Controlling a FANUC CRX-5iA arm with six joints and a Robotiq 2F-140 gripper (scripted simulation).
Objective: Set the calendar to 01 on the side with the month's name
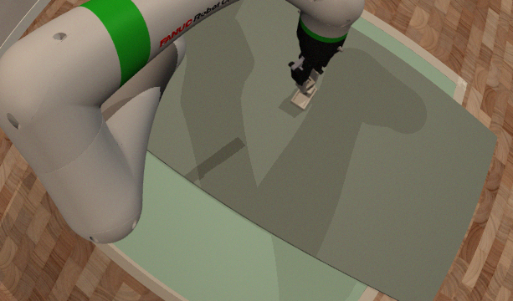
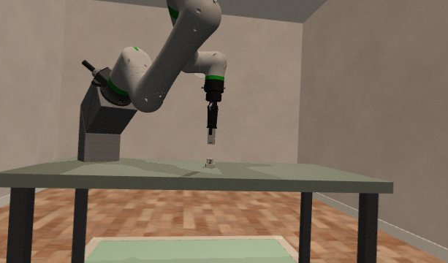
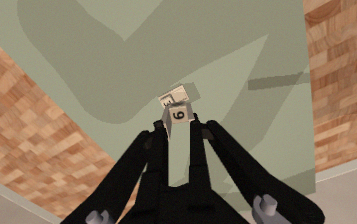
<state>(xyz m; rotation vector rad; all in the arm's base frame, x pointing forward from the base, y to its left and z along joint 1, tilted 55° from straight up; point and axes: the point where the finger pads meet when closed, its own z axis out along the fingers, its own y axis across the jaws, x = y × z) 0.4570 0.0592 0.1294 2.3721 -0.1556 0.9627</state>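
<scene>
Right now my hand is 20 mm to the right of the calendar tray and 140 mm above it.
</scene>
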